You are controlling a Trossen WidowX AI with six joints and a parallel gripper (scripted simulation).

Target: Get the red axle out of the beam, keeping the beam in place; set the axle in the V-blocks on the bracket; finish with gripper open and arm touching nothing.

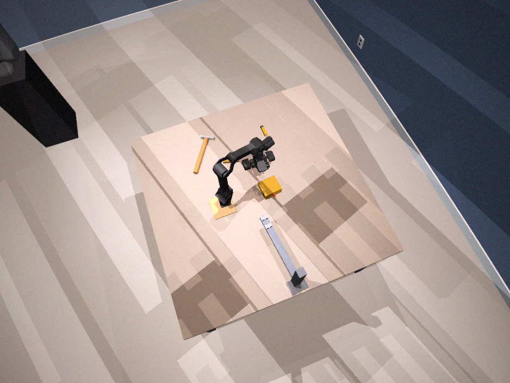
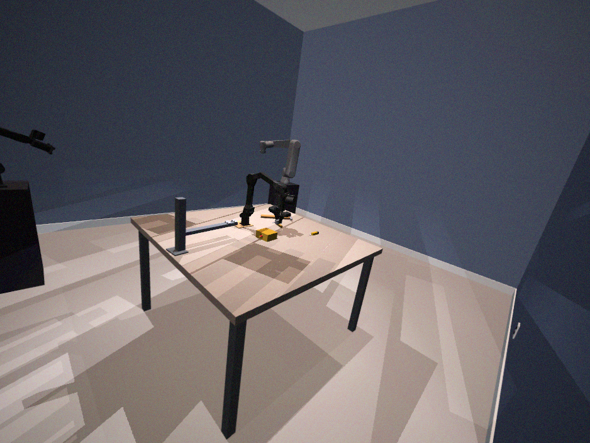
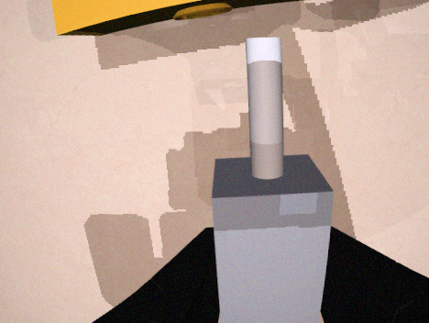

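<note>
Right now the yellow bracket is 120 mm to the right of my gripper tip, 60 mm below it and 30 mm ahead of it. From my gripper tip the other things lie so: screwdriver 270 mm to the left, 130 mm ahead, 80 mm below; orange stick 140 mm to the left, 140 mm behind, 80 mm below.
</note>
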